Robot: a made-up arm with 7 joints.
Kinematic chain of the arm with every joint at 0, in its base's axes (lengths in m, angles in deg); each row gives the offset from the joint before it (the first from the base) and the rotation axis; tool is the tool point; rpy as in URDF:
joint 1: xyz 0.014 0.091 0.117 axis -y
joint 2: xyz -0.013 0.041 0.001 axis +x
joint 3: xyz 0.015 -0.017 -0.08 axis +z
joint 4: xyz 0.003 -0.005 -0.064 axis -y
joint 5: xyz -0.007 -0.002 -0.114 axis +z
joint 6: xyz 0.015 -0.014 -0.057 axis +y
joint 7: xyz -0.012 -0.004 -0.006 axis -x
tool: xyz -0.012 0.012 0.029 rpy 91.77 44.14 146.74
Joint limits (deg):
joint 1: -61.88..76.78
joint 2: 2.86..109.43
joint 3: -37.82..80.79
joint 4: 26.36..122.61
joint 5: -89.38..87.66
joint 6: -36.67..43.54
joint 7: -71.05..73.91
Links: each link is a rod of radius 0.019 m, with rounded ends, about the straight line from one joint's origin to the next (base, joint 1, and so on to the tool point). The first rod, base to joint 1, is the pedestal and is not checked.
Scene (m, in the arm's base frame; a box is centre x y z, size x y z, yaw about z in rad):
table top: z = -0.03
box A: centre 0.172 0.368 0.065 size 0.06 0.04 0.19 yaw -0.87
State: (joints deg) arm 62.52 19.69 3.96 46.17 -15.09 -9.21 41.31
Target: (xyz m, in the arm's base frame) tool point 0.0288 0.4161 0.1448
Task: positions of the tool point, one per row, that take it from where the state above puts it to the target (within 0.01 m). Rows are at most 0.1 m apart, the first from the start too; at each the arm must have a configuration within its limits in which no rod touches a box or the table.
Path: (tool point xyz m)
1: 0.2627 0.2225 0.1488
2: 0.2212 0.2285 0.1813
3: 0.1738 0.2342 0.1977
4: 0.1251 0.2921 0.1936
5: 0.0568 0.3278 0.1917
6: -0.0209 0.3360 0.1899
7: -0.0970 0.3161 0.1862
8: -0.1617 0.2718 0.1789
9: -0.1170 0.3372 0.1824
10: -0.0508 0.3880 0.1716
11: 0.0288 0.4161 0.1448

